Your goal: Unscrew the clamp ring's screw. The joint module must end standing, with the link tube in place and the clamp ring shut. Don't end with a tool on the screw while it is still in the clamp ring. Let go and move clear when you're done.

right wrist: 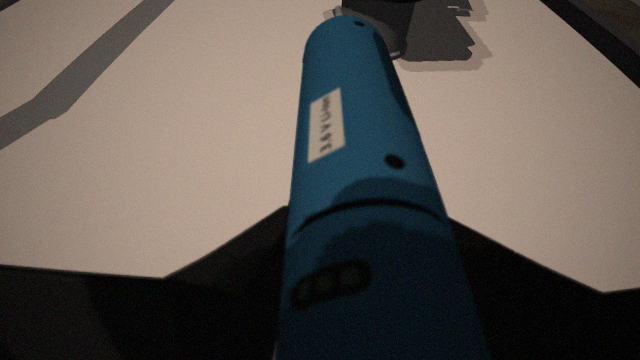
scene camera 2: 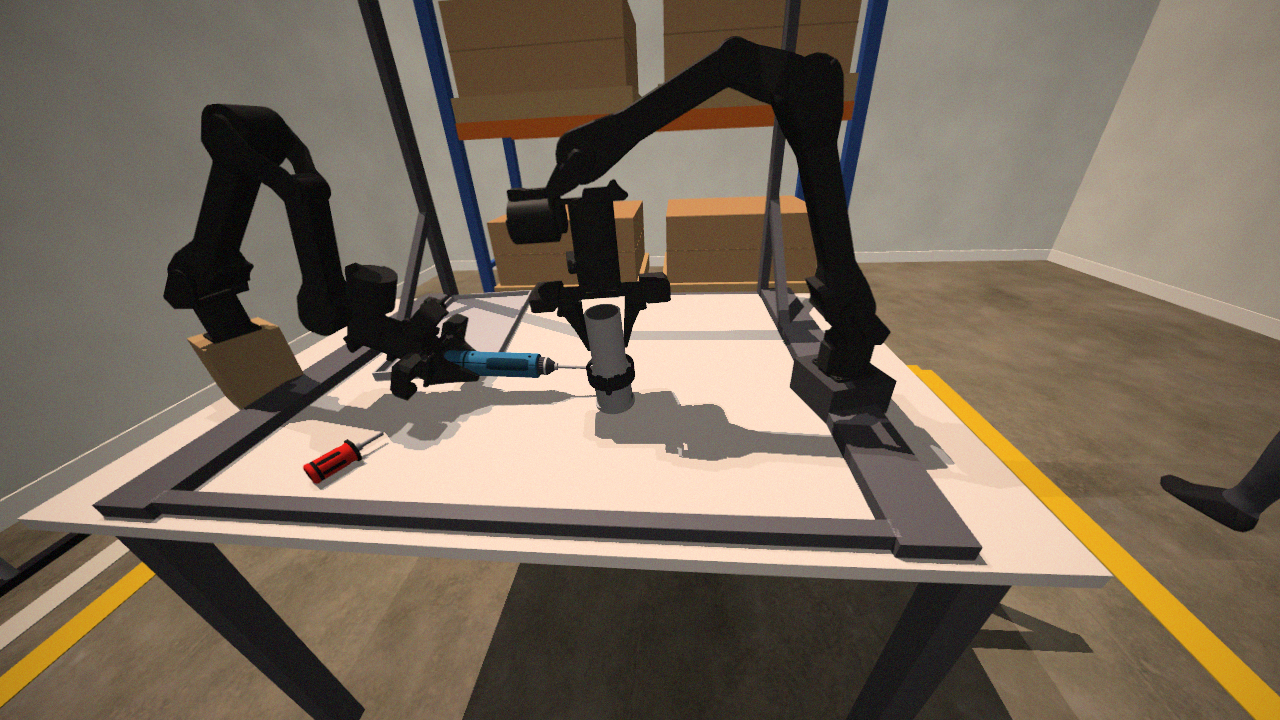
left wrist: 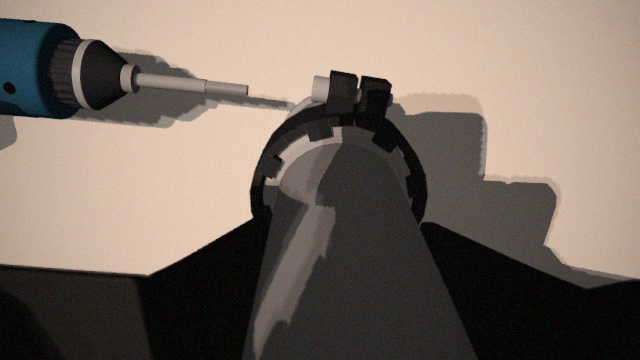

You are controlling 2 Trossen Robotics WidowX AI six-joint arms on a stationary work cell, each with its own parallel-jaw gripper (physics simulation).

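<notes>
The grey link tube (scene camera 2: 606, 344) (left wrist: 360, 260) stands upright in the joint module (scene camera 2: 614, 400), with the black clamp ring (scene camera 2: 611, 373) (left wrist: 418, 175) around it. The screw's light head (left wrist: 320, 89) sticks out of the ring's left lug in the left wrist view. My left gripper (scene camera 2: 608, 340) is shut on the tube above the ring. My right gripper (scene camera 2: 452, 365) (right wrist: 358, 221) is shut on the blue electric screwdriver (scene camera 2: 501, 363) (left wrist: 30, 70) (right wrist: 365, 150), held level above the table. In the left wrist view its bit (left wrist: 225, 88) points at the screw head, with a gap between them.
A red screwdriver (scene camera 2: 332, 461) lies on the white table (scene camera 2: 537, 465) at the front left. Dark frame rails (scene camera 2: 501, 522) run along the table edges. A cardboard box (scene camera 2: 246, 360) is at the right arm's base. Shelving with boxes stands behind.
</notes>
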